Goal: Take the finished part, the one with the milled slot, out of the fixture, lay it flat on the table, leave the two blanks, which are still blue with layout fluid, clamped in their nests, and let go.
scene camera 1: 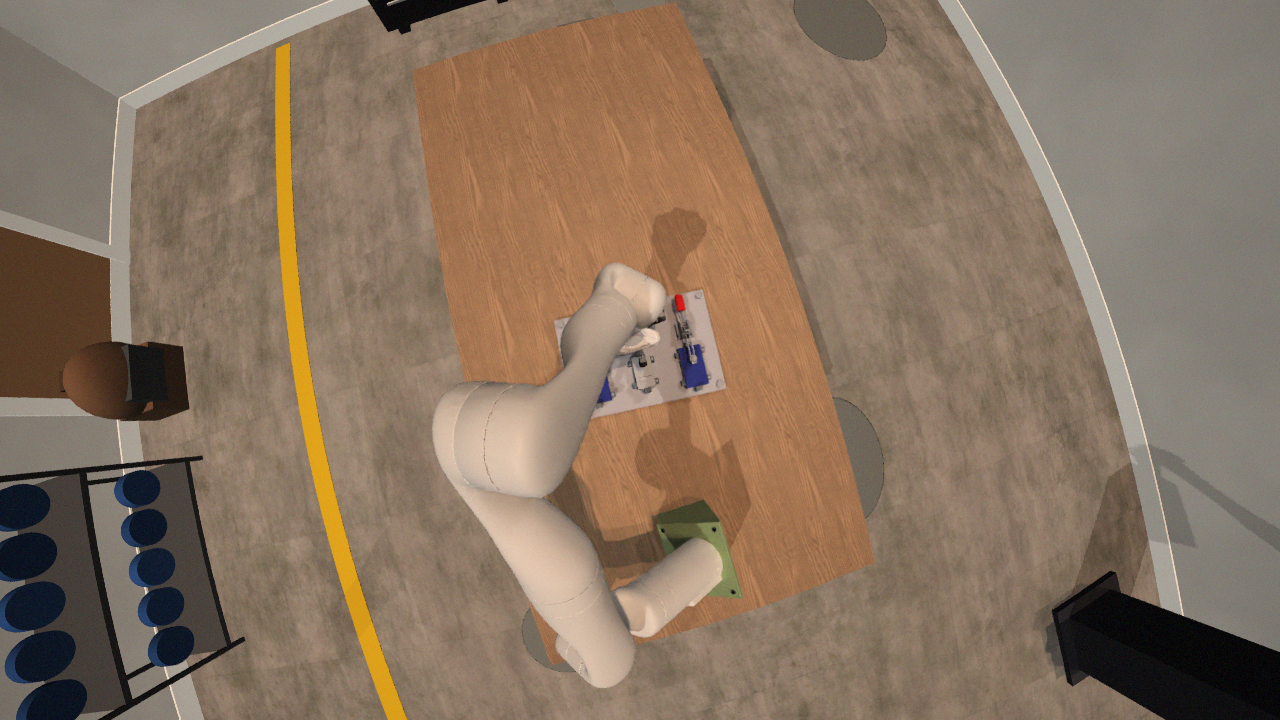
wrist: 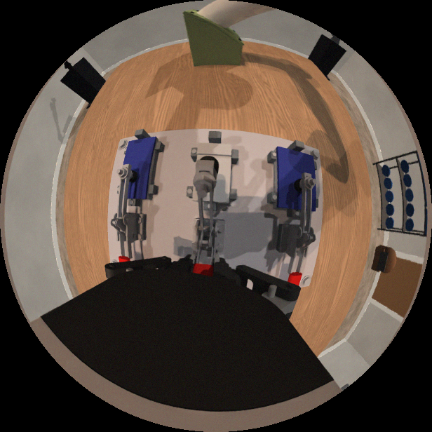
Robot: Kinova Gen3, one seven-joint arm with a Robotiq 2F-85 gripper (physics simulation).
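Seen in the pictures: arm's base, link origin: (scene camera 1: 702, 559).
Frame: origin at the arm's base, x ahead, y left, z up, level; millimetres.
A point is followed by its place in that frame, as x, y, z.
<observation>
The finished part (wrist: 223, 172) (scene camera 1: 642, 376) @(383, -13, -100), pale grey, sits in the middle nest of the fixture plate (wrist: 170, 200) (scene camera 1: 669, 360) @(398, -83, -126). Its slot is hard to make out under the clamp. My gripper (wrist: 205, 259) is shut on the red handle (wrist: 203, 270) of the middle toggle clamp. This clamp's arm (wrist: 205, 182) is tilted up, its black pad apart from the part. One blue blank (wrist: 143, 162) (scene camera 1: 691, 368) @(364, -121, -110) and the other blue blank (wrist: 294, 172) (scene camera 1: 604, 391) @(380, 76, -105) lie in the outer nests with their clamp arms down. In the scene view the arm hides most of the gripper.
The outer clamps' red handles (wrist: 124, 260) (wrist: 295, 279) stand on either side of my fingers. Metal locating blocks surround each nest. The wooden table (scene camera 1: 572, 179) @(910, -13, -141) (wrist: 135, 110) extends around the plate. The green robot base (scene camera 1: 727, 564) @(-11, -39, 40) (wrist: 215, 47) stands beyond the nests.
</observation>
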